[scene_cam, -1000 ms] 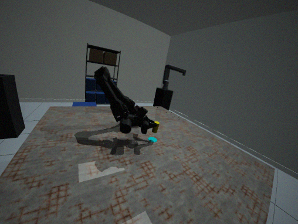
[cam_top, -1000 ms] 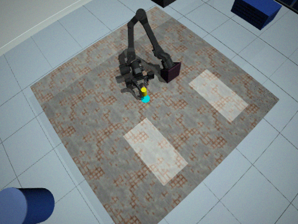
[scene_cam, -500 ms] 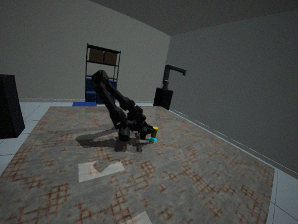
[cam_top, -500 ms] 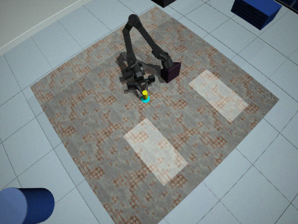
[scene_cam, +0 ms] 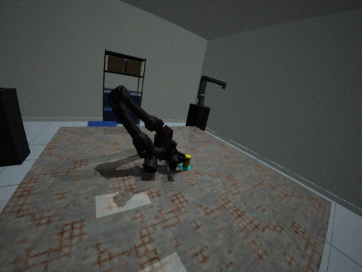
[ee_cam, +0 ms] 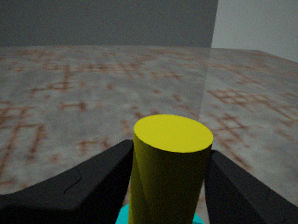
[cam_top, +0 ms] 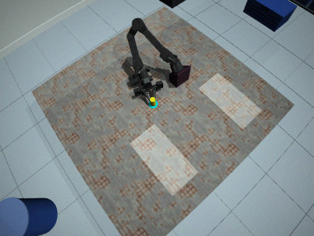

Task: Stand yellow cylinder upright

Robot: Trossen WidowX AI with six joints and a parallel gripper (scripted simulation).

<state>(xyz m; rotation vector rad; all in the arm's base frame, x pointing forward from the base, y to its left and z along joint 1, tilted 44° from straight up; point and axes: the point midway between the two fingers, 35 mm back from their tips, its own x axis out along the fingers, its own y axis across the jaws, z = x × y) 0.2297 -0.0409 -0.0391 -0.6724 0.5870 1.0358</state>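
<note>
The yellow tall cylinder lies 20 mm below my gripper tip. Also, from my gripper tip: cyan circle 60 mm below.
</note>
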